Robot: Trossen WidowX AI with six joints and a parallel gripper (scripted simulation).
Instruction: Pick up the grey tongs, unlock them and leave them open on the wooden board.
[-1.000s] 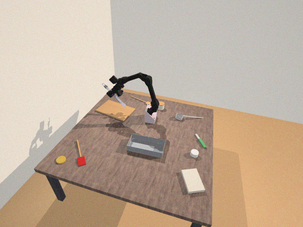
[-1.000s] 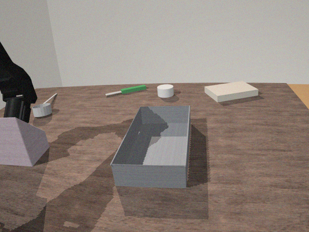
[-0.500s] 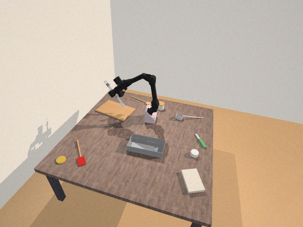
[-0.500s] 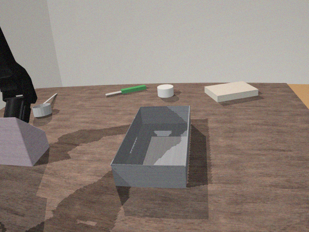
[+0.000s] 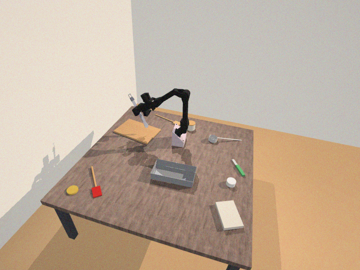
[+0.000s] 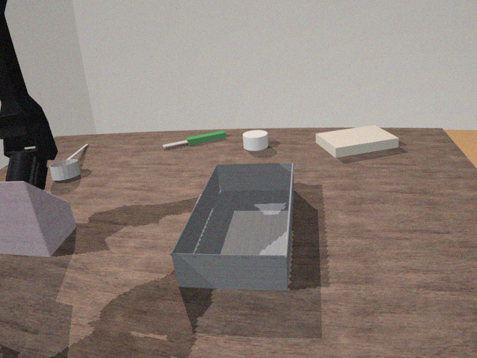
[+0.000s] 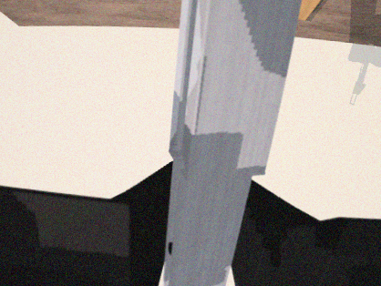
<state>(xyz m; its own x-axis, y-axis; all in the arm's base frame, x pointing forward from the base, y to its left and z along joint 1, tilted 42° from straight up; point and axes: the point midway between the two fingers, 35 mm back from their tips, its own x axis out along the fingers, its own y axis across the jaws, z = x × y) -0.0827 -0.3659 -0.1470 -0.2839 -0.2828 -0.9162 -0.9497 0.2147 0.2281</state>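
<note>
Right now my gripper tip is 10 mm to the right of the wooden board and 220 mm above it. The rest, counted from my gripper tip: tan pot 160 mm behind, 490 mm to the left, 200 mm below; grey roasting tin 470 mm ahead, 440 mm to the left, 200 mm below; red spatula 660 mm ahead, 70 mm to the right, 220 mm below.
</note>
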